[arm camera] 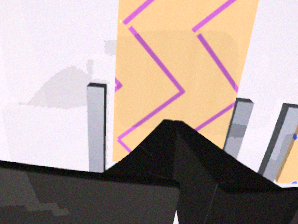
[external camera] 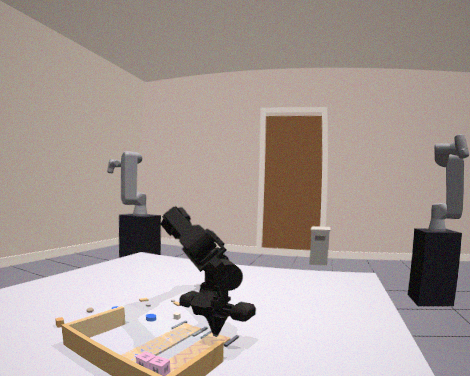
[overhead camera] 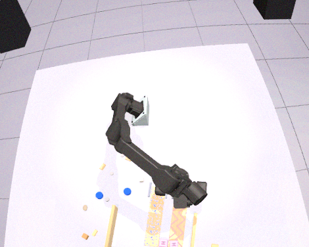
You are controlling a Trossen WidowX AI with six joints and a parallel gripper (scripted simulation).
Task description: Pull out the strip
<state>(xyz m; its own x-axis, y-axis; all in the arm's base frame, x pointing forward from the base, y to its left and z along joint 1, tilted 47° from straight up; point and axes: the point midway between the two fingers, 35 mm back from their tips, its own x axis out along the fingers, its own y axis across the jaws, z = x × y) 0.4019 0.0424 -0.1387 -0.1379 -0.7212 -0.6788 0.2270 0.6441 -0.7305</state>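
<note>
Right now my gripper tip is 9 cm short of the zigzag strip, 2 cm to the left of it and 1 cm above it.
</note>
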